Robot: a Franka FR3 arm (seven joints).
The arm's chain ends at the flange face. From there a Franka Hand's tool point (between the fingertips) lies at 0.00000 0.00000 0.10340 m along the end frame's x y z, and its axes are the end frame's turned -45 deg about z.
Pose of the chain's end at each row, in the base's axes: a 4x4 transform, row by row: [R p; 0 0 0 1], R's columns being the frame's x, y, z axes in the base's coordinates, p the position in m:
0.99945 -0.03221 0.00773 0.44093; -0.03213 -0.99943 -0.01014 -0.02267; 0.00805 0.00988 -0.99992 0.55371; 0 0 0 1
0.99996 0.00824 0.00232 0.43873; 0.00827 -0.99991 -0.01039 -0.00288; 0.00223 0.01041 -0.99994 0.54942; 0 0 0 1
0.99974 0.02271 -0.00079 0.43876; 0.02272 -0.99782 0.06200 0.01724; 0.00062 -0.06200 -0.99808 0.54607; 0 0 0 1
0.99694 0.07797 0.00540 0.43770; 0.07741 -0.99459 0.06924 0.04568; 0.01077 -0.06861 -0.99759 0.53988; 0 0 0 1
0.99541 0.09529 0.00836 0.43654; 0.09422 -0.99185 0.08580 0.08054; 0.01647 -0.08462 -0.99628 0.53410; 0 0 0 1
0.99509 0.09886 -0.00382 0.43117; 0.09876 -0.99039 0.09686 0.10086; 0.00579 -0.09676 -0.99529 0.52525; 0 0 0 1
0.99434 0.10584 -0.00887 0.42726; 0.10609 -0.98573 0.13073 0.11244; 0.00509 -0.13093 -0.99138 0.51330; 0 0 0 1
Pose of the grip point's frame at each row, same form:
0.72949 0.68394 0.00773 0.44173; 0.68398 -0.72942 -0.01014 -0.02372; -0.00129 0.01268 -0.99992 0.45032; 0 0 0 1
0.70125 0.71291 0.00232 0.43897; 0.71289 -0.70120 -0.01039 -0.00395; -0.00578 0.00894 -0.99994 0.44603; 0 0 0 1
0.69086 0.72298 -0.00079 0.43868; 0.72163 -0.68950 0.06200 0.02365; 0.04428 -0.04340 -0.99808 0.44287; 0 0 0 1
0.64981 0.76008 0.00540 0.43826; 0.75802 -0.64854 0.06924 0.05284; 0.05613 -0.04090 -0.99759 0.43673; 0 0 0 1
0.63648 0.77124 0.00836 0.43740; 0.76797 -0.63472 0.08580 0.08941; 0.07148 -0.04819 -0.99628 0.43108; 0 0 0 1
0.63373 0.77354 -0.00382 0.43078; 0.77015 -0.63048 0.09686 0.11088; 0.07251 -0.06433 -0.99529 0.42234; 0 0 0 1
0.62826 0.77794 -0.00887 0.42634; 0.77203 -0.62200 0.13073 0.12596; 0.09618 -0.08898 -0.99138 0.41079; 0 0 0 1

